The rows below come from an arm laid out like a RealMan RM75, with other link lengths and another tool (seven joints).
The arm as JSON. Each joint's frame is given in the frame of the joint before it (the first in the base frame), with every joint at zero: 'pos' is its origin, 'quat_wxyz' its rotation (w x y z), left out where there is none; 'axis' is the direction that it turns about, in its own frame. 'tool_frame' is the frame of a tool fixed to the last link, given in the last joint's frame.
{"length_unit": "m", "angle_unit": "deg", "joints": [
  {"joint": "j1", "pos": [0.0, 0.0, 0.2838], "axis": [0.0, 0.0, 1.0]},
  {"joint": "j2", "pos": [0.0, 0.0, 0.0], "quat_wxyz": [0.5, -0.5, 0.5, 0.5], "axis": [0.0, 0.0, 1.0]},
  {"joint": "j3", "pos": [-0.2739, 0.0, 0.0], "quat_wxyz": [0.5, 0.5, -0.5, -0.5], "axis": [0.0, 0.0, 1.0]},
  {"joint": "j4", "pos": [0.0, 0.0, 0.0], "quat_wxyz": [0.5, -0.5, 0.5, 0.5], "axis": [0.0, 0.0, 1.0]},
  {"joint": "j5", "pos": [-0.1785, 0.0, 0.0], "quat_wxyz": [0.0, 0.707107, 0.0, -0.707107], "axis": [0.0, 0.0, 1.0]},
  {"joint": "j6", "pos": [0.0, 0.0, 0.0], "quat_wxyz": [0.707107, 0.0, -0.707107, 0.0], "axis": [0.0, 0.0, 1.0]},
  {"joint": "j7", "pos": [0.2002, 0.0, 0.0], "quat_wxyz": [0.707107, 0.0, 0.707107, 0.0], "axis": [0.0, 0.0, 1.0]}
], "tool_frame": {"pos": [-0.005, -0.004, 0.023], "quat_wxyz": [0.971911, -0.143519, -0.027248, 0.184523]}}
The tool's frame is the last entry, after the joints.
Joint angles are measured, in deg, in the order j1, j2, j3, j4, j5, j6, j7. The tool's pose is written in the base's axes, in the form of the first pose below.
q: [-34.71 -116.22 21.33 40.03 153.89 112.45 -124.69]
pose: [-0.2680, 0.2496, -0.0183, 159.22, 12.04, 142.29]
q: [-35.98 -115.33 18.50 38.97 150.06 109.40 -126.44]
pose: [-0.2590, 0.2788, -0.0119, 152.70, 10.04, 142.77]
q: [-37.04 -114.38 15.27 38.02 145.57 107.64 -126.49]
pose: [-0.2460, 0.3055, 0.0002, 145.08, 9.01, 141.64]
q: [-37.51 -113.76 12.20 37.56 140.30 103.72 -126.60]
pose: [-0.2391, 0.3372, 0.0155, 136.34, 6.01, 141.89]
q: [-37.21 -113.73 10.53 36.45 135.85 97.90 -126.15]
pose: [-0.2423, 0.3632, 0.0255, 129.27, 2.55, 144.12]
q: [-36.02 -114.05 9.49 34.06 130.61 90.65 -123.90]
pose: [-0.2532, 0.3850, 0.0331, 121.83, -0.96, 147.57]
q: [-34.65 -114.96 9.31 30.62 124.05 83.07 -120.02]
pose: [-0.2647, 0.4020, 0.0363, 114.36, -3.58, 151.47]
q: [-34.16 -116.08 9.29 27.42 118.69 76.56 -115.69]
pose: [-0.2732, 0.4150, 0.0347, 108.95, -5.66, 154.88]
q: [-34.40 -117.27 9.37 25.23 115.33 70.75 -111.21]
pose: [-0.2807, 0.4253, 0.0289, 106.03, -8.53, 157.56]
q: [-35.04 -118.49 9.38 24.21 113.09 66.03 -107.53]
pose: [-0.2851, 0.4340, 0.0232, 104.28, -11.34, 159.55]
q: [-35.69 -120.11 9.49 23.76 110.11 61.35 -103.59]
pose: [-0.2883, 0.4422, 0.0179, 102.15, -14.13, 161.79]
